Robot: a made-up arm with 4 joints.
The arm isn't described. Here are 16 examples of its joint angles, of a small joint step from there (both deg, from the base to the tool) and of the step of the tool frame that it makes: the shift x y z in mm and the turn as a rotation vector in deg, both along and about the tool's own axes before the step.
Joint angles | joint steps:
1: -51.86 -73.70 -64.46 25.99 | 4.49 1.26 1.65 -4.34
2: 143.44 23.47 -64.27 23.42 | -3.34 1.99 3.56 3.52
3: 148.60 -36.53 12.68 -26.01 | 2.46 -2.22 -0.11 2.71
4: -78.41 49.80 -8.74 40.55 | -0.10 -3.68 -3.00 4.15
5: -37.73 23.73 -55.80 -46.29 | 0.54 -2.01 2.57 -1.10
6: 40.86 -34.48 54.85 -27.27 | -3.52 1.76 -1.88 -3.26
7: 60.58 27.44 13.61 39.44 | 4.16 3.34 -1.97 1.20
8: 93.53 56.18 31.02 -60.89 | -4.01 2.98 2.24 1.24
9: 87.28 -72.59 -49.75 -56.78 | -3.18 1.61 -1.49 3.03
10: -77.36 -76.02 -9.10 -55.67 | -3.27 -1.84 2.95 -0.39
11: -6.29 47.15 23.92 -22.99 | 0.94 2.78 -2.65 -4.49
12: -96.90 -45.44 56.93 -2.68 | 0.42 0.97 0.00 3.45
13: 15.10 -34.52 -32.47 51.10 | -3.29 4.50 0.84 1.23
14: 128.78 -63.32 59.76 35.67 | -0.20 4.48 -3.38 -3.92
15: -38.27 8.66 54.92 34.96 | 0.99 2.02 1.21 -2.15
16: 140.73 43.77 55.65 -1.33 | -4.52 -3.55 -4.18 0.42
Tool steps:
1: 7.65 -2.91 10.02 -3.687 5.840 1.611
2: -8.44 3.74 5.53 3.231 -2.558 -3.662
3: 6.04 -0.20 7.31 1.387 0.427 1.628
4: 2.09 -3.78 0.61 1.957 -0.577 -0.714
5: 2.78 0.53 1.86 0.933 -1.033 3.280
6: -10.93 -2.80 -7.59 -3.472 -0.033 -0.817
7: 4.23 0.88 -5.65 -0.138 -0.454 5.956
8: -7.36 6.78 -0.54 1.152 -1.312 -3.488
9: 5.39 7.59 -5.50 3.224 -3.518 -2.255
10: 4.51 2.10 -8.32 3.679 -3.639 3.762
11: -0.43 -1.01 -4.84 -6.425 3.661 -0.529
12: 1.29 1.64 1.14 0.542 -2.945 0.554
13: -11.78 4.58 3.53 -2.769 -5.376 -1.506
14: -7.81 2.73 -4.55 -5.622 5.065 5.342
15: -0.64 1.28 -3.28 -0.068 2.283 1.696
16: -4.79 0.29 3.32 -3.170 0.595 -6.029
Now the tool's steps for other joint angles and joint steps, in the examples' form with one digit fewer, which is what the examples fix.
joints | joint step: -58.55 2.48 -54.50 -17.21 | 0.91 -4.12 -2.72 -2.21
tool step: 4.3 -3.2 -2.2 -2.27 3.00 3.36
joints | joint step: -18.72 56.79 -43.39 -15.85 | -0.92 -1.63 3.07 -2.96
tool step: -1.9 0.7 -1.2 2.18 2.62 1.92
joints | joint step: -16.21 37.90 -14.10 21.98 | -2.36 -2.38 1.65 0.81
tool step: -3.2 -0.6 2.7 2.99 0.63 -2.63
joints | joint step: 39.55 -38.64 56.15 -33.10 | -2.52 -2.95 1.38 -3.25
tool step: -6.4 -3.5 -2.1 3.25 0.72 0.34
